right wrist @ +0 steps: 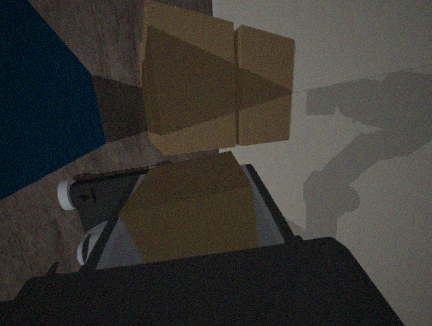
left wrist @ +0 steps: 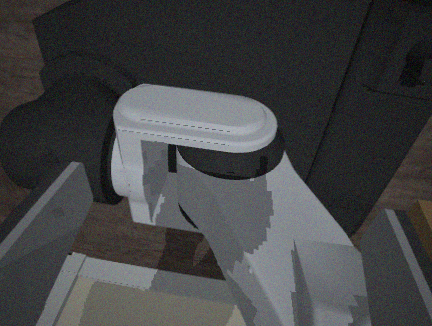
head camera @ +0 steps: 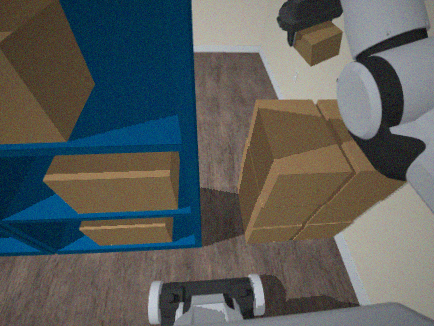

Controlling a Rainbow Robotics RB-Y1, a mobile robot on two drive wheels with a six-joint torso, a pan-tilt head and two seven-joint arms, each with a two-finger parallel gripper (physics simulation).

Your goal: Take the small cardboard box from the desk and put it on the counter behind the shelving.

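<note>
The small cardboard box is held between the fingers of my right gripper, which is shut on it. In the head camera view they are at the upper right, in front of the pale wall. My left gripper is wide open in the left wrist view, with its fingers at the two sides of the picture and a light grey arm part beyond them. The blue shelving fills the left of the head camera view. The desk and the counter cannot be made out.
Large cardboard boxes stand right of the shelving, against the pale wall. A strip of wooden floor runs between them and the shelving. More boxes lie on the shelves. My base shows at the bottom.
</note>
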